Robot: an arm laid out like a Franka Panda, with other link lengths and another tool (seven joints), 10 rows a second.
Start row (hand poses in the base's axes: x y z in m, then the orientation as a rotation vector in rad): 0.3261, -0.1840, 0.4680, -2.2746, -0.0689, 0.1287
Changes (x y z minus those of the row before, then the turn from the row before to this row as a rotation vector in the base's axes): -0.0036, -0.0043, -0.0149, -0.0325, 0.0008, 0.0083; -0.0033, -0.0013, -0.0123, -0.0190, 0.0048, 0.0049; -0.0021, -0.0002, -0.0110, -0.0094, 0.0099, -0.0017; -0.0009, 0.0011, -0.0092, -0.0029, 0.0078, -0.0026; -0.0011, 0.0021, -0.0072, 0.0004, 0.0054, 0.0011
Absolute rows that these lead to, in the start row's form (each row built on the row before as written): 0.3225, -0.1883, 0.4531, -2.3069, -0.0763, 0.1360; 0.3192, -0.1896, 0.4408, -2.3254, -0.0785, 0.1453; 0.3171, -0.1898, 0.4298, -2.3339, -0.0710, 0.1566; 0.3162, -0.1887, 0.4206, -2.3361, -0.0639, 0.1646; 0.3151, -0.1866, 0.4134, -2.3352, -0.0625, 0.1714
